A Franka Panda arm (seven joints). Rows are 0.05 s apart.
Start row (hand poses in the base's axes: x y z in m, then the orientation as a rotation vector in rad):
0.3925, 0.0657, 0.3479, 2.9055, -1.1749, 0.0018
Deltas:
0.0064, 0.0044, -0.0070, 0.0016, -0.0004, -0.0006
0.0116, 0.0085, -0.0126, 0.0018, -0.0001, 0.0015
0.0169, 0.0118, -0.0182, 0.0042, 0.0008, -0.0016
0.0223, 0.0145, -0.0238, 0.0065, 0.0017, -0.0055
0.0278, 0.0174, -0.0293, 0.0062, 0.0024, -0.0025
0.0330, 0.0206, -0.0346, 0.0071, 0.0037, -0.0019
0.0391, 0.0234, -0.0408, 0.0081, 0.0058, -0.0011
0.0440, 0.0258, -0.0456, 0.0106, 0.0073, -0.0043
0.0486, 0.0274, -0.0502, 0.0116, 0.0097, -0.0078
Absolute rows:
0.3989, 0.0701, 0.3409, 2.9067, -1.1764, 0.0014
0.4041, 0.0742, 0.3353, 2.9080, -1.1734, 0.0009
0.4094, 0.0775, 0.3297, 2.9079, -1.1786, -0.0018
0.4148, 0.0802, 0.3241, 2.9072, -1.1849, -0.0045
0.4203, 0.0831, 0.3186, 2.9085, -1.1803, -0.0054
0.4255, 0.0863, 0.3133, 2.9092, -1.1796, -0.0078
0.4316, 0.0891, 0.3071, 2.9098, -1.1785, -0.0114
0.4365, 0.0915, 0.3023, 2.9095, -1.1837, -0.0151
0.4411, 0.0931, 0.2977, 2.9075, -1.1888, -0.0192

